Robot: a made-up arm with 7 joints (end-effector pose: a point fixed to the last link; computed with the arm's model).
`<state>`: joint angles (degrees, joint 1 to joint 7).
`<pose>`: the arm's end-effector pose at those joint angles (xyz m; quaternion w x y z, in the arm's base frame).
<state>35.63 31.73 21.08 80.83 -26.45 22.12 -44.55</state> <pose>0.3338 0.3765 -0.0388 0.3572 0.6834 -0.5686 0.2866</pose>
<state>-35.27 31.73 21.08 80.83 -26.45 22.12 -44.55</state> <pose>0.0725 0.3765 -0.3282 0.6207 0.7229 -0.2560 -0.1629</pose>
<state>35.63 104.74 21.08 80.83 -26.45 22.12 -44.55</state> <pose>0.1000 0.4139 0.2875 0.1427 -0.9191 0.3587 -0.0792</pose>
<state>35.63 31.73 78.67 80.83 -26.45 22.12 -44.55</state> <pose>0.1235 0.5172 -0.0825 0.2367 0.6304 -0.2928 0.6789</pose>
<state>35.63 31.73 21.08 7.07 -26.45 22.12 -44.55</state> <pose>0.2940 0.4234 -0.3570 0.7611 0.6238 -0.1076 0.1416</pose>
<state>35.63 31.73 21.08 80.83 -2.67 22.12 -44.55</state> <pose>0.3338 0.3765 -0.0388 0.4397 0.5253 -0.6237 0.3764</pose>
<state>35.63 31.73 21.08 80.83 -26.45 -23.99 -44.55</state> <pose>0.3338 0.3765 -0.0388 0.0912 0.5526 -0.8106 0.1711</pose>
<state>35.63 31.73 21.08 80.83 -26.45 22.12 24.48</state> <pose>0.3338 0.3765 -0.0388 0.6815 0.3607 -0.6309 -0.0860</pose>
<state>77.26 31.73 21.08 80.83 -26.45 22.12 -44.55</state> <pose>0.2753 0.3765 0.1927 0.1318 0.5370 -0.6584 0.5107</pose>
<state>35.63 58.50 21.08 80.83 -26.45 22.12 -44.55</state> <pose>0.2535 0.4512 0.0733 0.1802 0.8087 -0.5149 0.2200</pose>
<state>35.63 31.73 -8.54 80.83 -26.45 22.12 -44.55</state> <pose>0.3874 0.2613 -0.0881 0.3858 0.6440 -0.6587 0.0501</pose>
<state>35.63 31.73 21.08 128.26 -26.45 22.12 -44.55</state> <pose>0.1943 0.2492 0.0685 0.0084 0.5740 -0.7532 0.3211</pose>
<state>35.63 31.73 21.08 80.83 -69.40 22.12 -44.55</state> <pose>0.3338 0.3765 -0.0388 0.1722 0.8908 -0.4094 0.0961</pose>
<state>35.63 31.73 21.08 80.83 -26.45 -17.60 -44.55</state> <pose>0.3338 0.3765 -0.0388 0.1300 0.5766 -0.7841 0.1892</pose>
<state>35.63 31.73 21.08 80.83 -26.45 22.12 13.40</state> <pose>0.3338 0.3765 -0.0388 0.6435 0.4248 -0.6362 -0.0247</pose>
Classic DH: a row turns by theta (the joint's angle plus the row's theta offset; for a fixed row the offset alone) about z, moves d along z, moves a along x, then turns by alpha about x. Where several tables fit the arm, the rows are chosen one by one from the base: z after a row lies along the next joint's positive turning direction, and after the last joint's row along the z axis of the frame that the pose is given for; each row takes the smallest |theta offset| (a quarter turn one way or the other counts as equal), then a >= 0, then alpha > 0; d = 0 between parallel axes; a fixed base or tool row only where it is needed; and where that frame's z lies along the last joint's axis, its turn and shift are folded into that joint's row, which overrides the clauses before.
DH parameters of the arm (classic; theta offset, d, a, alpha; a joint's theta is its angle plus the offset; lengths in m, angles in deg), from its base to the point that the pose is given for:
base (fixed): 0 0 0 90
joint 1: 90 -0.124 0 90
joint 2: 90 0 0 90
joint 3: 90 -0.282 0 90
joint 4: 0 0 0 -90
joint 5: 0 -0.27 0 -90
joint 6: -90 0 0 90
joint 7: 90 0 0 90
tool (fixed): -90 0 0 0

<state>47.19 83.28 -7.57 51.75 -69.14 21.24 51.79</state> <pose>0.2017 0.5668 0.0996 0.7437 0.6399 0.0876 -0.1726</pose>
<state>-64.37 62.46 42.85 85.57 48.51 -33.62 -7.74</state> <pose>0.1055 0.4772 -0.1683 0.6485 0.2734 -0.7072 -0.0676</pose>
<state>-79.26 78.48 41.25 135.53 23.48 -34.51 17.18</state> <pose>0.1290 0.2364 -0.1203 0.4313 -0.2494 -0.6321 -0.5935</pose>
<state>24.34 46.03 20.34 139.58 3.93 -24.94 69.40</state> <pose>0.1534 0.2213 0.0592 0.0349 0.2845 -0.5792 -0.7631</pose>
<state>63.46 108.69 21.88 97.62 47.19 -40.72 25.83</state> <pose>-0.0441 0.3253 0.2996 0.2006 -0.4694 0.7163 0.4757</pose>
